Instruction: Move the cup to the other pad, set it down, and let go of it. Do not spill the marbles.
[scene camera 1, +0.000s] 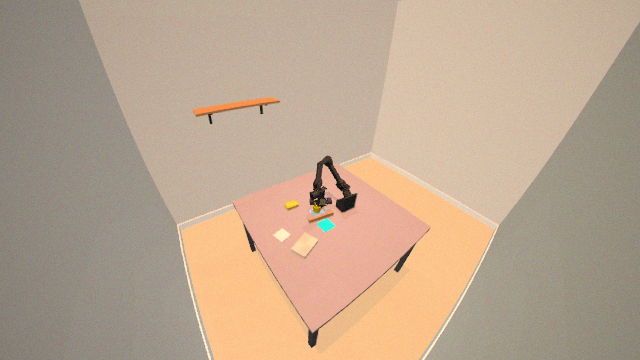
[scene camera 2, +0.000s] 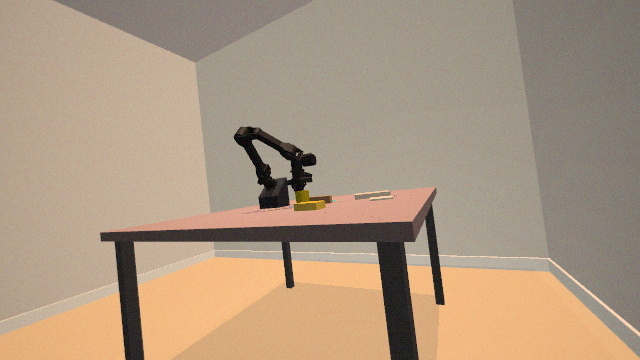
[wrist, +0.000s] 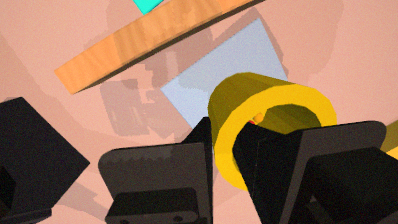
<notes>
The pictures show: my gripper, a yellow cup and a pale blue pad.
</notes>
